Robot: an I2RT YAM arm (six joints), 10 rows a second.
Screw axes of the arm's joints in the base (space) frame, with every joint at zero. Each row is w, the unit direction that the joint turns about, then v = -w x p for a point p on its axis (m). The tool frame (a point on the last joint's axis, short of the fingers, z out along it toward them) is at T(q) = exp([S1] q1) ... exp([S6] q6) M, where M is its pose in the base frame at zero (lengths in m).
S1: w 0 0 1 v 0 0 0
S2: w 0 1 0 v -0.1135 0 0.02
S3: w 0 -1 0 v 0.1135 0 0.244
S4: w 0 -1 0 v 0.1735 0 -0.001
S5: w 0 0 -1 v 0 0.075 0
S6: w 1 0 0 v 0 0.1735 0
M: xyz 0.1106 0 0.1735 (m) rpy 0 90 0 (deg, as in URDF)
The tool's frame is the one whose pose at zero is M.
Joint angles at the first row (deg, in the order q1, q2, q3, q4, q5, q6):
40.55, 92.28, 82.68, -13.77, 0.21, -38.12
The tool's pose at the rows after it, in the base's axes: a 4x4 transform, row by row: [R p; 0 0 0 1], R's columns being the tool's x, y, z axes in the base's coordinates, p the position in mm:
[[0.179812 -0.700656 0.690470 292.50], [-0.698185 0.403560 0.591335 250.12], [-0.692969 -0.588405 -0.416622 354.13], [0 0 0 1]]
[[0.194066 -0.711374 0.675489 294.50], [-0.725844 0.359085 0.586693 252.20], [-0.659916 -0.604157 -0.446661 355.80], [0 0 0 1]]
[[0.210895 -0.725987 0.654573 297.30], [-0.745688 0.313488 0.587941 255.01], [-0.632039 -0.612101 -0.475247 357.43], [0 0 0 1]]
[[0.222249 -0.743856 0.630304 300.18], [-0.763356 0.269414 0.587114 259.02], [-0.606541 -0.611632 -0.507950 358.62], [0 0 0 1]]
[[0.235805 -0.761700 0.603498 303.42], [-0.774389 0.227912 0.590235 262.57], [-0.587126 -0.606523 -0.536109 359.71], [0 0 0 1]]
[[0.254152 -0.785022 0.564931 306.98], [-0.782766 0.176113 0.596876 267.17], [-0.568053 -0.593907 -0.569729 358.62], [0 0 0 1]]
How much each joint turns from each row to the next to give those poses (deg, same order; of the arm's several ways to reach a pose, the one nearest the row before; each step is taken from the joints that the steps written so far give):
-0.02, 0.76, 1.75, -2.25, -0.25, -2.23
0.01, 1.08, 2.29, -3.11, -0.35, -2.32
-0.03, 1.36, 2.57, -3.06, -0.86, -2.09
0.10, 1.68, 2.97, -3.46, -0.78, -1.68
-0.02, 1.66, 2.88, -3.15, -1.16, -1.52
0.02, 2.01, 2.99, -3.38, -1.71, -1.72

